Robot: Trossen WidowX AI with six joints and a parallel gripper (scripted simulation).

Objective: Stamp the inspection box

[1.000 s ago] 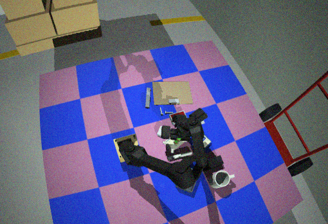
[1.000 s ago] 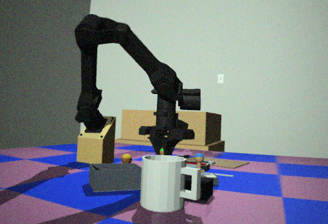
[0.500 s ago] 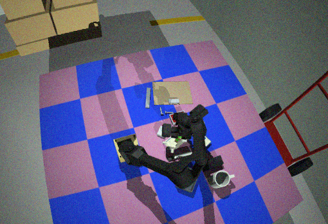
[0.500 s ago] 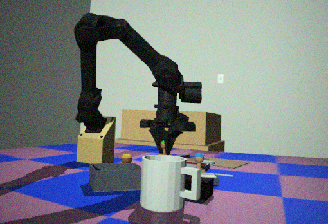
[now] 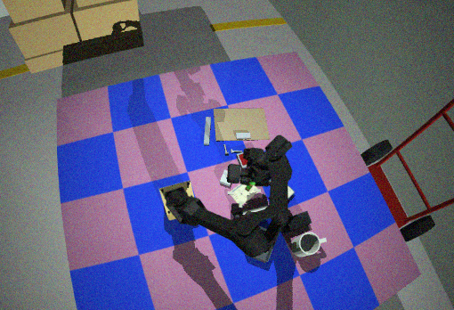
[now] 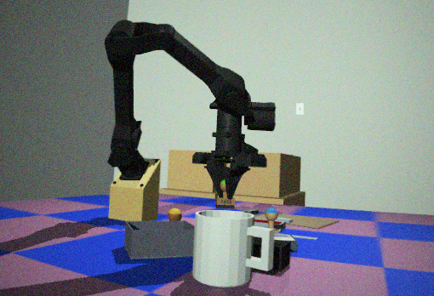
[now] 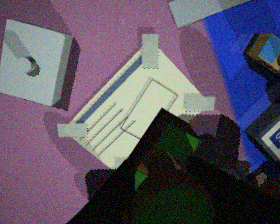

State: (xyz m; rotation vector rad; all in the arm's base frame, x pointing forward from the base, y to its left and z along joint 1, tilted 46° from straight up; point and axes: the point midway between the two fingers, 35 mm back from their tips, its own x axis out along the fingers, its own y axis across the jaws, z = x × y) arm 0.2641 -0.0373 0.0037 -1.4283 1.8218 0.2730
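The white card is 80 mm below my gripper tip and 10 mm behind it. Round my gripper tip: marker (80 mm to the right, 70 mm below, 40 mm behind); then blue-knobbed stamp (110 mm ahead, 60 mm below); then green-knobbed PASS stamp (right at my gripper tip).
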